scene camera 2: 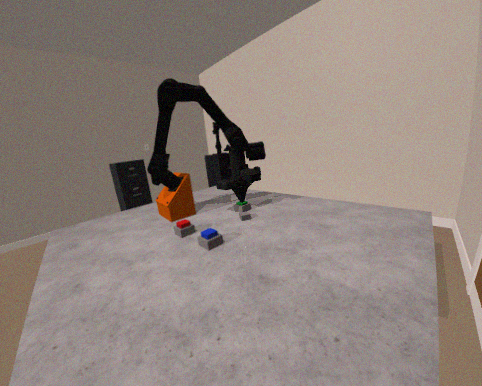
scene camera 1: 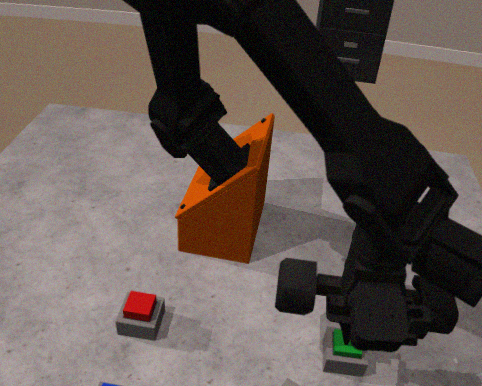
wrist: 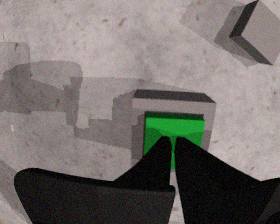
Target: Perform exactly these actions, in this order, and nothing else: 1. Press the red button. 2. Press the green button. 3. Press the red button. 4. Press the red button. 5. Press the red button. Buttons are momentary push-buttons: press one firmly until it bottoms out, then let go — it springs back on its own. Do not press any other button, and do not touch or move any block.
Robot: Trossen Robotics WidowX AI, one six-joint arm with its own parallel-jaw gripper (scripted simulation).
Labels:
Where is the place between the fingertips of my gripper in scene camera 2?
242, 202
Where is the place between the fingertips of my gripper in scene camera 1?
At 349, 342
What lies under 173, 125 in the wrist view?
A green button.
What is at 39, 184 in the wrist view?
My gripper.

